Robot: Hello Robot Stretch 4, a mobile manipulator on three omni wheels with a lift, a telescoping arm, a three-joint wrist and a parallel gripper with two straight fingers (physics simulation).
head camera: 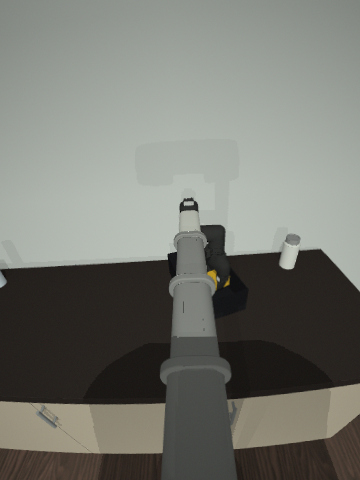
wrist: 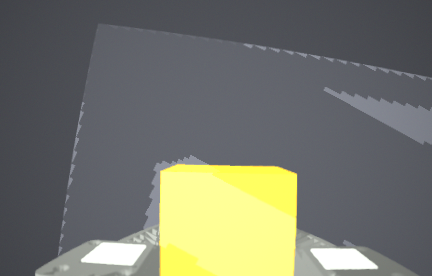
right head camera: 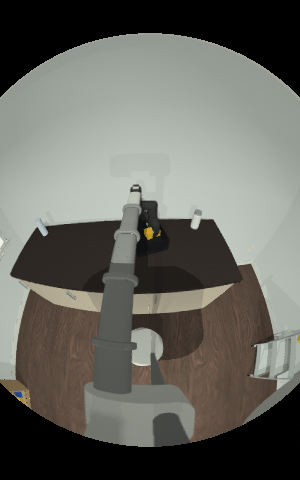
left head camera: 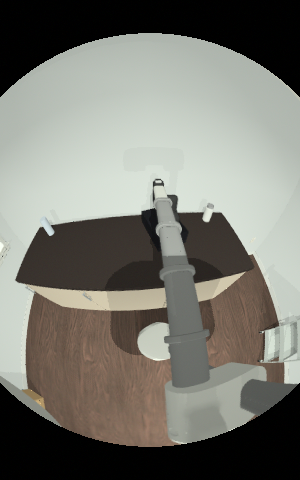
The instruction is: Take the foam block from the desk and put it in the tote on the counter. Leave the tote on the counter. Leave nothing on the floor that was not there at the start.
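Frame: origin at the robot's base, x back, y right, z up, level; centimetres.
Where they show: gripper, between the fingertips: (wrist: 225, 241) (right head camera: 151, 234); robot's base, origin of its link: (right head camera: 142, 345) (left head camera: 157, 340).
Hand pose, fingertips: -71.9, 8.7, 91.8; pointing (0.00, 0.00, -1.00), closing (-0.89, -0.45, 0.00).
Things, the pixels of their top centre, and the offset from my fingertips, as dx, dy, dz. Level surfaces: height alone.
- yellow foam block, centre of its top: (wrist: 226, 273) (head camera: 215, 275) (right head camera: 151, 229) +0.0, -0.1, +4.5
- black tote, centre of its top: (wrist: 310, 212) (head camera: 203, 269) (right head camera: 145, 225) (left head camera: 162, 219) -1.2, -4.3, +6.4
- dark counter, height of its surface: dz -3.5
- white bottle, centre of its top: (head camera: 293, 237) (right head camera: 198, 210) (left head camera: 210, 204) -13.2, +33.7, +11.2
- pale blue cylinder, centre of its top: (left head camera: 42, 218) (right head camera: 36, 219) -6.4, -99.5, +13.4
The yellow foam block (head camera: 212, 279) (right head camera: 149, 233) (wrist: 228, 220) is upright between the two fingers in the wrist view. My gripper (wrist: 225, 241) is shut on it. The black tote (head camera: 234, 303) (left head camera: 151, 228) (right head camera: 159, 244) (wrist: 200, 105) stands on the dark counter (head camera: 90, 325) (left head camera: 90, 255) (right head camera: 60, 255), near the wall. The gripper and block are over and partly within the tote. The tote's dark inner floor fills much of the wrist view behind the block. The block's lower end is hidden. The arm covers part of the tote in the head views.
A white bottle (head camera: 288, 255) (left head camera: 208, 214) (right head camera: 196, 220) stands right of the tote. A pale blue cylinder (left head camera: 47, 226) (right head camera: 41, 227) stands at the counter's left end. A white round object (left head camera: 152, 341) (right head camera: 147, 347) is on the floor before the counter.
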